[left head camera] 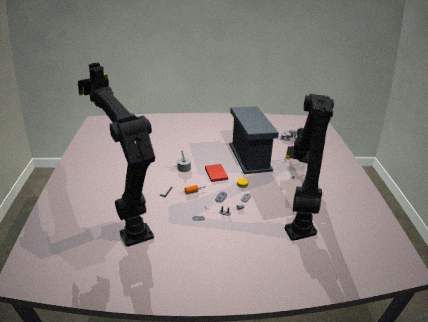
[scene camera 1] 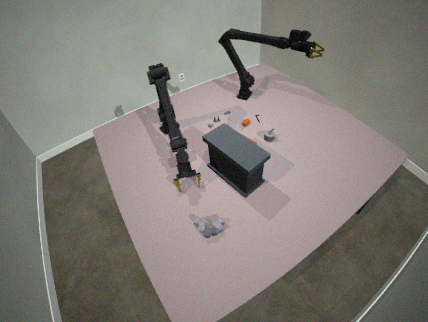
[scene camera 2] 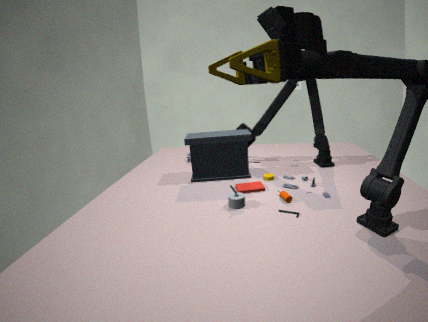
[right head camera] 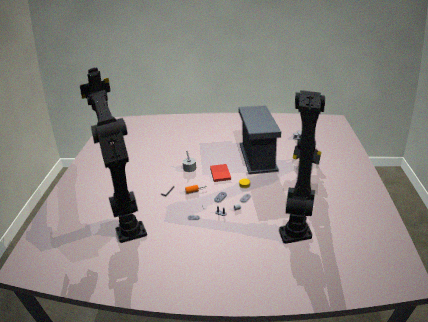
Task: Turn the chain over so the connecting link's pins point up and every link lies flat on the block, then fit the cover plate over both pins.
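Places are measured from the left arm's base along level axes (x ahead, y left, z up), in centimetres.
Pixels of known places: left gripper, between the fingertips: (scene camera 1: 323,52) (scene camera 2: 217,66); right gripper, between the fingertips: (left head camera: 298,158) (scene camera 1: 190,190); left arm's base, origin of its link: (left head camera: 136,235) (scene camera 1: 244,95) (scene camera 2: 376,225) (right head camera: 131,233); right arm's base, origin of its link: (left head camera: 300,231) (scene camera 2: 323,163) (right head camera: 295,234).
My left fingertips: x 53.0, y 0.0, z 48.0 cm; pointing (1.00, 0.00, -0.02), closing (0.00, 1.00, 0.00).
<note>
For each thing: its top centre in the pictures, then the offset to it from my left fingertips.
- lumpy grey cluster, centre of its top: (scene camera 1: 217,225) (right head camera: 300,132) (left head camera: 287,132) dx -17.5, dy -106.7, dz -44.5 cm
- red block, centre of its top: (scene camera 2: 249,185) (right head camera: 220,171) (left head camera: 216,171) dx -30.1, dy -49.9, dz -46.5 cm
- yellow disc, centre of its top: (right head camera: 244,181) (left head camera: 242,181) dx -43.6, dy -55.8, dz -46.1 cm
- orange-handled tool, centre of its top: (scene camera 2: 283,191) (left head camera: 195,185) (right head camera: 196,185) dx -37.7, dy -34.7, dz -45.0 cm
- rod, centre of its top: (scene camera 2: 235,184) (left head camera: 183,152) (right head camera: 188,152) (scene camera 1: 270,127) dx -18.5, dy -38.7, dz -39.0 cm
- dark hex key, centre of its top: (left head camera: 166,190) dx -31.8, dy -22.9, dz -47.4 cm
A small grey piece with two dark pins pointing up (left head camera: 225,213) (right head camera: 220,214) stands mid-table. Flat grey plates (left head camera: 221,196) (right head camera: 220,197) (scene camera 2: 290,186) lie near it; I cannot tell which is the cover plate. A lumpy grey cluster (left head camera: 289,135) (right head camera: 297,136) (scene camera 1: 210,227), possibly the chain, lies at the right back in the head views; its links and any block are too small to tell. My left gripper (left head camera: 93,85) (right head camera: 95,87) (scene camera 1: 322,49) (scene camera 2: 220,65) is open, high and far from them. My right gripper (right head camera: 307,155) (scene camera 1: 190,188) is open above the table, between its base and the cluster.
A tall dark stand (left head camera: 254,121) (right head camera: 259,121) (scene camera 1: 236,146) (scene camera 2: 219,155) rises beside my right gripper. A red block (left head camera: 216,172), yellow disc (left head camera: 242,183), orange-handled tool (left head camera: 191,189), grey round piece with a rod (left head camera: 184,165) and dark hex key (left head camera: 166,192) lie mid-table.
</note>
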